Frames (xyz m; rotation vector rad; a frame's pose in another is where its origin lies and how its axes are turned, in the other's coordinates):
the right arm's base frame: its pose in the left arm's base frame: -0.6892 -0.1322 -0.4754 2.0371 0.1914 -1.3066
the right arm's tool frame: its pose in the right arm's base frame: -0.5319 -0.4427 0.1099 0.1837 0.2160 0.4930
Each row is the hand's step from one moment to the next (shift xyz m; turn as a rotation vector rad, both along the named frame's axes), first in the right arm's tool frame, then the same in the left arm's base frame.
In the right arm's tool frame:
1: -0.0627 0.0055 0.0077 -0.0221 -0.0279 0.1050
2: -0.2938 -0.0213 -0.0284 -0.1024 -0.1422 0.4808
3: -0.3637 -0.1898 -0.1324 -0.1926 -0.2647 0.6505
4: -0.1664 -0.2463 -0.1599 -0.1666 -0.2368 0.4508
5: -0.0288 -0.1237 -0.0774 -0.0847 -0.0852 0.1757
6: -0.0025 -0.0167 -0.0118 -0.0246 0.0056 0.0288
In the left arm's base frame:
1: -0.0525 0.0210 0.0287 -0.0857 -0.0303 -0.0635
2: -0.2052 0.1672 0.1324 -0.3936 -0.1285 -0.3007
3: -0.1945 0.3732 0.0932 -0.5753 -0.0996 -0.4353
4: -0.0281 0.3355 -0.0240 -0.4251 -0.0173 -0.3257
5: 0.0256 0.1414 -0.0385 -0.1805 -0.0024 -0.1127
6: 0.0054 0.0192 -0.0051 -0.0373 -0.0087 0.0007

